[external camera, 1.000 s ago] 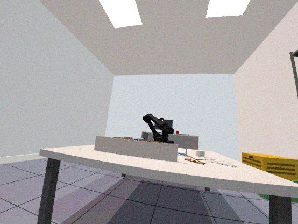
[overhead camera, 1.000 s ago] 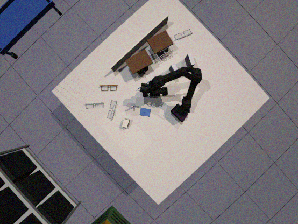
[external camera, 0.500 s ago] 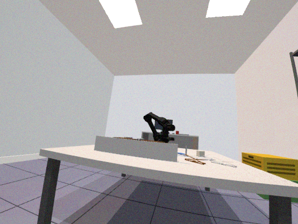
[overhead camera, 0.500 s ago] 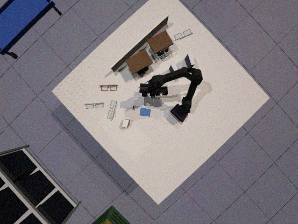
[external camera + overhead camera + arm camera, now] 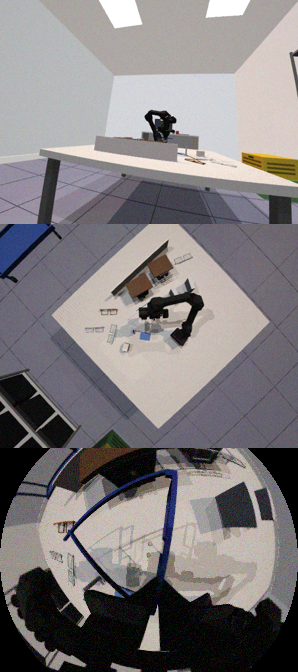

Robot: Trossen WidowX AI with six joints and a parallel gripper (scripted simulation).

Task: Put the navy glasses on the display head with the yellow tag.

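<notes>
Now: gripper tip 150 mm to the right of the blue square, 110 mm above it and 70 mm past it. Round my gripper tip: long grey board 360 mm ahead, 180 mm to the right, 60 mm below; white box 320 mm to the left, 90 mm below, 30 mm behind.
</notes>
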